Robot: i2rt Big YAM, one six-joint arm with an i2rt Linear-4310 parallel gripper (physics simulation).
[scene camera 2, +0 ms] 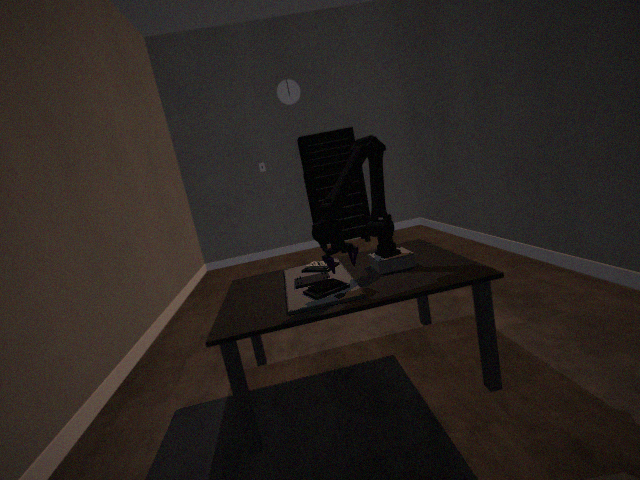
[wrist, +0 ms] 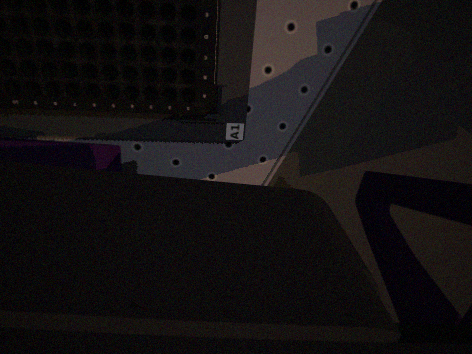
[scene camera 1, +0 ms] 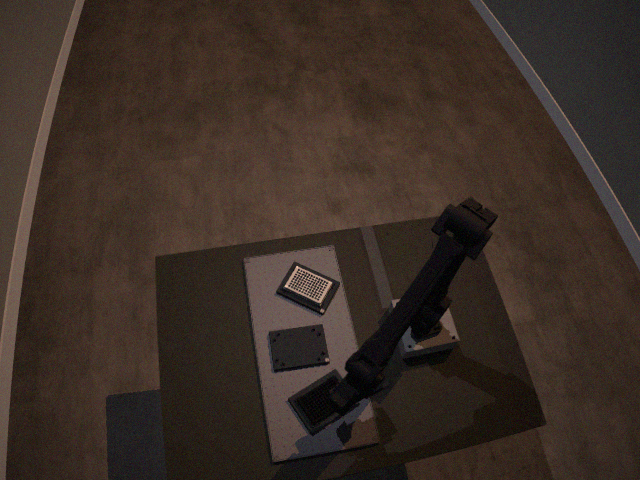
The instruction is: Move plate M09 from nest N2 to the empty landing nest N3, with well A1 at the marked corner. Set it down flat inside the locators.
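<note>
A dark well plate (scene camera 1: 316, 402) (scene camera 2: 325, 288) (wrist: 106, 53) sits in the nearest nest on the perforated board (scene camera 1: 269, 310) (wrist: 274, 102). A white A1 label (wrist: 234, 131) marks that nest's corner. My gripper (scene camera 1: 342, 396) (scene camera 2: 338, 255) (wrist: 245, 175) is open and empty, hanging low over the plate's right edge with one purple finger on each side of the wrist view. An empty dark nest (scene camera 1: 298, 347) (scene camera 2: 310, 279) lies in the middle of the board. A white well plate (scene camera 1: 309, 285) (scene camera 2: 316, 266) sits in the far nest. Plate and nest numbers are not readable.
The board lies on a dark table (scene camera 1: 207, 320) (scene camera 2: 258, 305). The arm's base (scene camera 1: 433, 342) (scene camera 2: 392, 260) stands to the right of the board, and the arm reaches across it. A dark slatted rack (scene camera 2: 315, 154) stands behind the table.
</note>
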